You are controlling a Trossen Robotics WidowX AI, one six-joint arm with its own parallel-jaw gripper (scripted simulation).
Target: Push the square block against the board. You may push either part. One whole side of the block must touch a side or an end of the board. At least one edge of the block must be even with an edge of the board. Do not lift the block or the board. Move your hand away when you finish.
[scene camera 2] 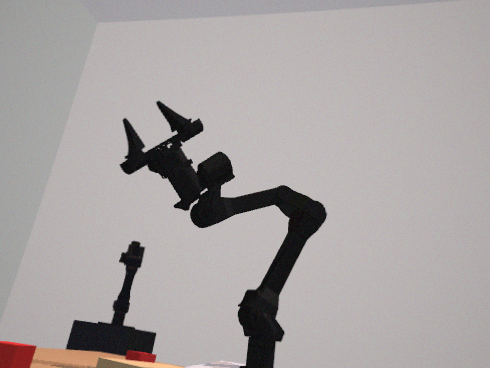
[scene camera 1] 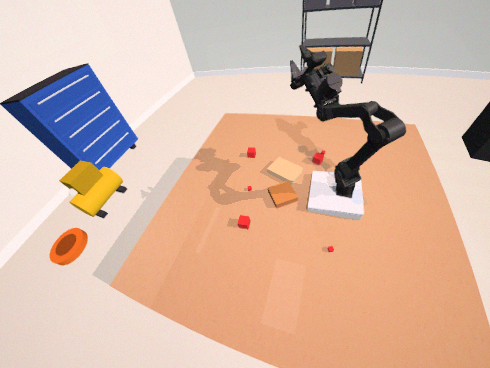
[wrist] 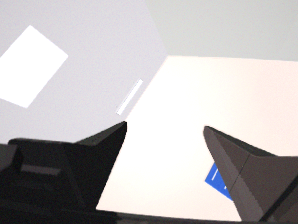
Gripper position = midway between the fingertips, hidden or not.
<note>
My gripper [scene camera 2: 141, 109] is open, with nothing in its grasp.
My gripper is seen too in scene camera 1 [scene camera 1: 295, 53] and in the wrist view [wrist: 164, 127].
</note>
